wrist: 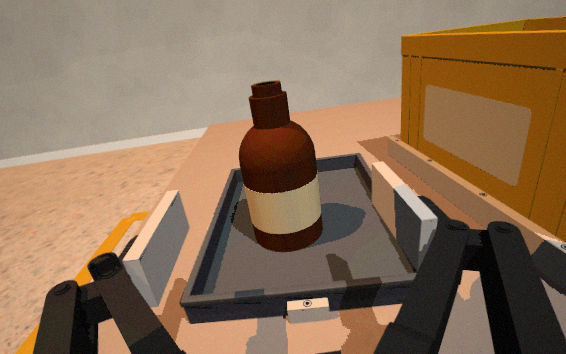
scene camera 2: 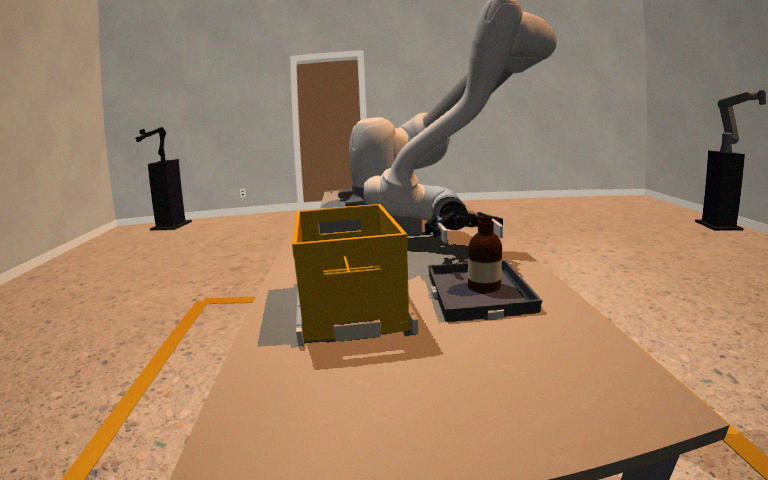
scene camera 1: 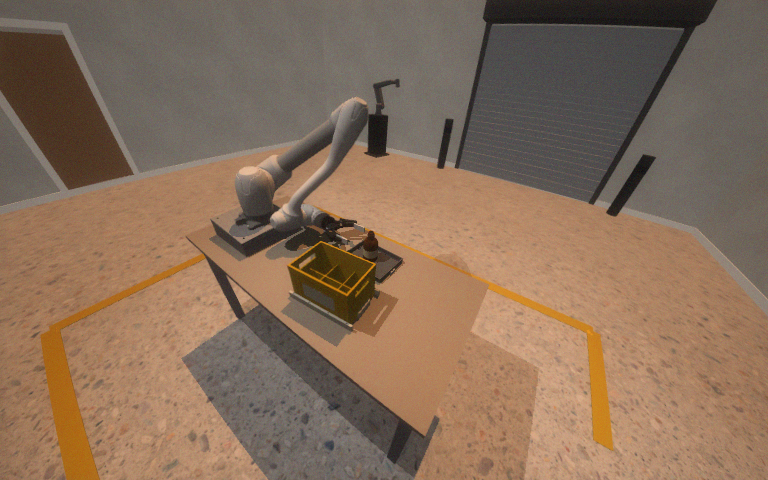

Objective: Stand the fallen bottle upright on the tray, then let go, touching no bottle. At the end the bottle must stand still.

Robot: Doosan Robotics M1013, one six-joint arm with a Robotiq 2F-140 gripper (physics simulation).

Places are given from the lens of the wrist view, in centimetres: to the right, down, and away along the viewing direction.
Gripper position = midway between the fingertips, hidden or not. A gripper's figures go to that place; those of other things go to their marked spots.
gripper (wrist: 277, 196): 0, 1, 20
brown bottle (wrist: 277, 158): 0, -2, 25
